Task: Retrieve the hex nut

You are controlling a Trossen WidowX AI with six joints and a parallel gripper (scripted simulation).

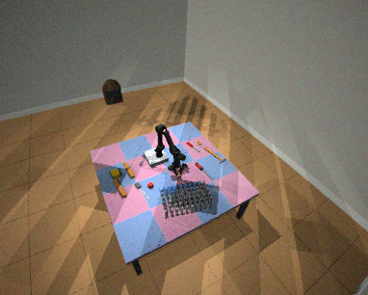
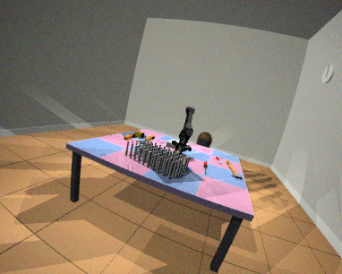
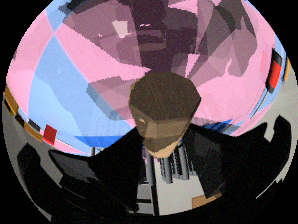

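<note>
The blue taped strip is 13 cm ahead of my gripper tip, 3 cm below it and 1 cm to the right of it. The rest, counted from my gripper tip: yellow block: 58 cm to the right, 21 cm behind, 1 cm below; red cube: 28 cm to the right, 3 cm ahead, 1 cm below; brown-handled tool: 10 cm ahead, 1 cm to the right.
</note>
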